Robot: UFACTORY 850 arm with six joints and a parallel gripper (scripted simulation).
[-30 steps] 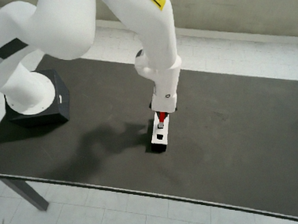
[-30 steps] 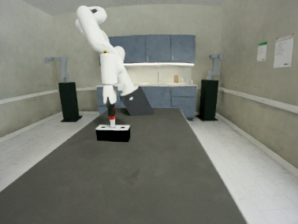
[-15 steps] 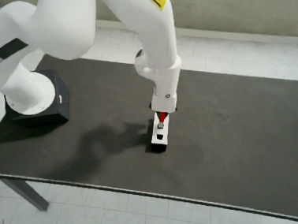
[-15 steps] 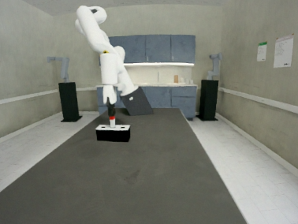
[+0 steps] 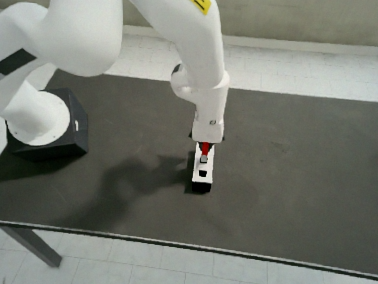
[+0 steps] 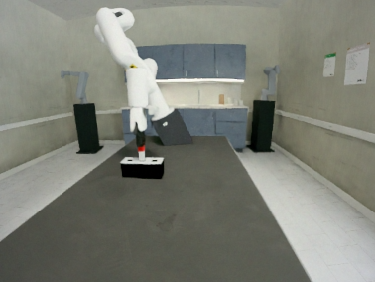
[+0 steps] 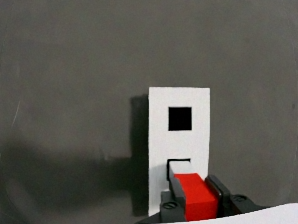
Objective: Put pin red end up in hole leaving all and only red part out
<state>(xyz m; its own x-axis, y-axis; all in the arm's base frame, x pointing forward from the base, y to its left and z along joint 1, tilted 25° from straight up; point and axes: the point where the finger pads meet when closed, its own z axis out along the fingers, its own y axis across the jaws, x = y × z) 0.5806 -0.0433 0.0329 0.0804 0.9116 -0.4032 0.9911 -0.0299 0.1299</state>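
Right now the pin is 1 cm below my hand. Round my hand: block (13 cm below).
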